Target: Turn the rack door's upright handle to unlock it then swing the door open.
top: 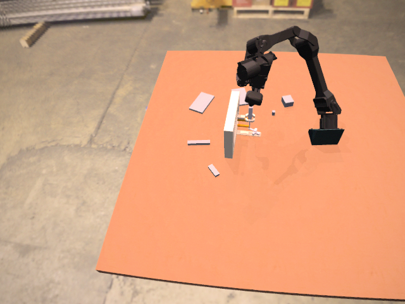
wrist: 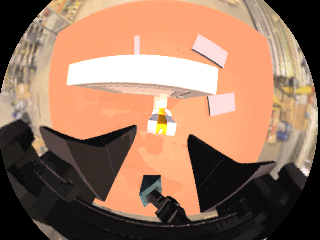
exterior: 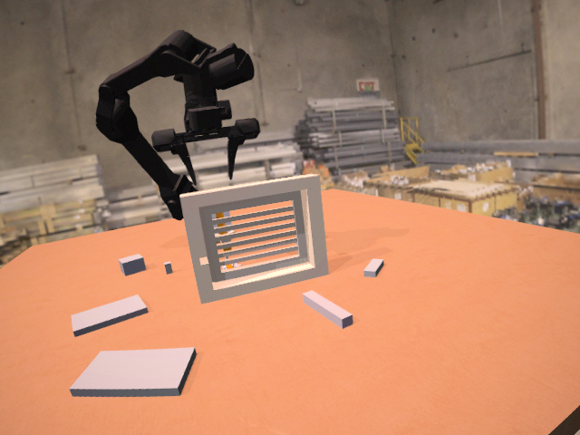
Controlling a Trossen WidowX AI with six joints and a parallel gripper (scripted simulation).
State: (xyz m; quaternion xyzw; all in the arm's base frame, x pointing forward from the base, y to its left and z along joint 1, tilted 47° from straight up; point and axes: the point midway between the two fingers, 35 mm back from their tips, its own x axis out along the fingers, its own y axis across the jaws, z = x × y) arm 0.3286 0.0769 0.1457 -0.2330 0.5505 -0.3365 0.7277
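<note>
The upright handle lies 8 cm below my gripper tip and 1 cm behind it. From my gripper tip the other things lie so: tiny cube: 17 cm below, 12 cm behind, 10 cm to the right; then small block: 20 cm behind, 17 cm to the right, 17 cm below; then flat slab: 22 cm ahead, 19 cm to the right, 18 cm below.
</note>
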